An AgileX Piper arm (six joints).
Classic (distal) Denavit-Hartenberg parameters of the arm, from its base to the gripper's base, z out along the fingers. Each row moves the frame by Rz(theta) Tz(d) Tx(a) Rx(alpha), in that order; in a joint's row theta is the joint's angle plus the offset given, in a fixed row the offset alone. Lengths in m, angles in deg.
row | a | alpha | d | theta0
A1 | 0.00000 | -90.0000 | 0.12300 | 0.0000
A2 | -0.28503 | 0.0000 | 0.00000 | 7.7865
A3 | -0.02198 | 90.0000 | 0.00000 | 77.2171
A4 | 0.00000 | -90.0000 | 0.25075 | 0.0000
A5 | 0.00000 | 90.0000 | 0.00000 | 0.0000
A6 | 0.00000 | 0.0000 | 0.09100 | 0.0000
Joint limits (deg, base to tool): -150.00..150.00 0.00..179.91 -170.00..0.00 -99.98..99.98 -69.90..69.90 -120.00..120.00
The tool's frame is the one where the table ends.
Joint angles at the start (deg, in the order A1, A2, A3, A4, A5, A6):
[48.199 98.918 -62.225 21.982 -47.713 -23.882]
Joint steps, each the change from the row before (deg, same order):
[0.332 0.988 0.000 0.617 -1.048 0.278]
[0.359 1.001 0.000 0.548 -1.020 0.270]
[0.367 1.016 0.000 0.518 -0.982 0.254]
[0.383 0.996 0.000 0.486 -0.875 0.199]
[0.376 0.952 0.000 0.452 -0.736 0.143]
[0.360 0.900 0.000 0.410 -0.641 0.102]
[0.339 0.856 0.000 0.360 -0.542 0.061]
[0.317 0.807 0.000 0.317 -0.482 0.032]
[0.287 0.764 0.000 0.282 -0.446 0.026]
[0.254 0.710 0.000 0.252 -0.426 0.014]
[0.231 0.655 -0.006 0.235 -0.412 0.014]
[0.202 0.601 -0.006 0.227 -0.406 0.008]
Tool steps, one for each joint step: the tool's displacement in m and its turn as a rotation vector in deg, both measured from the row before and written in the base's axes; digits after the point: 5 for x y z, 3 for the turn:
[0.00083 0.00270 -0.00548 0.423 0.385 -0.269]
[0.00059 0.00288 -0.00563 0.339 0.358 -0.211]
[0.00046 0.00293 -0.00583 0.263 0.360 -0.190]
[0.00023 0.00299 -0.00588 0.143 0.373 -0.143]
[0.00007 0.00292 -0.00580 0.025 0.394 -0.105]
[-0.00005 0.00277 -0.00559 -0.053 0.380 -0.080]
[-0.00012 0.00263 -0.00543 -0.141 0.372 -0.052]
[-0.00018 0.00246 -0.00517 -0.188 0.341 -0.037]
[-0.00018 0.00224 -0.00493 -0.202 0.313 -0.038]
[-0.00015 0.00198 -0.00457 -0.200 0.266 -0.049]
[-0.00015 0.00177 -0.00418 -0.172 0.225 -0.059]
[-0.00011 0.00152 -0.00380 -0.145 0.186 -0.083]

